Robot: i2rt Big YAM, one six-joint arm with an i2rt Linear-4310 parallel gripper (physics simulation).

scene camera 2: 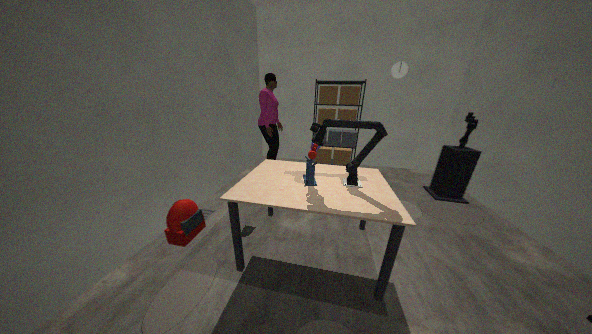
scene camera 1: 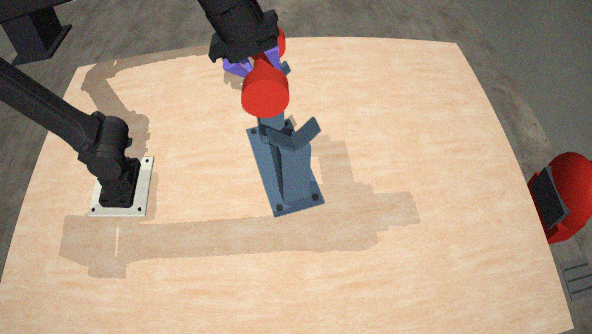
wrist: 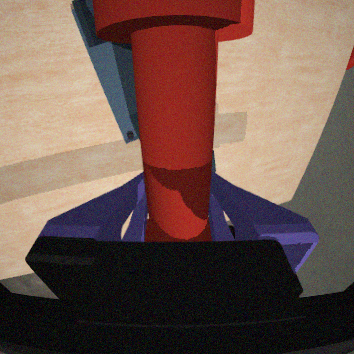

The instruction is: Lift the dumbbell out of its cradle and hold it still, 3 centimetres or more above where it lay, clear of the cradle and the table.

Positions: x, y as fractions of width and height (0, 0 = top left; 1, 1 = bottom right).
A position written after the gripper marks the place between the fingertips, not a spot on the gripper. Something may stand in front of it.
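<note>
Gripper (scene camera 1: 0.46, 0.23), (wrist: 0.50, 0.50). Red dumbbell (scene camera 1: 0.45, 0.27), (wrist: 0.49, 0.16). Blue-grey cradle (scene camera 1: 0.48, 0.47).
</note>
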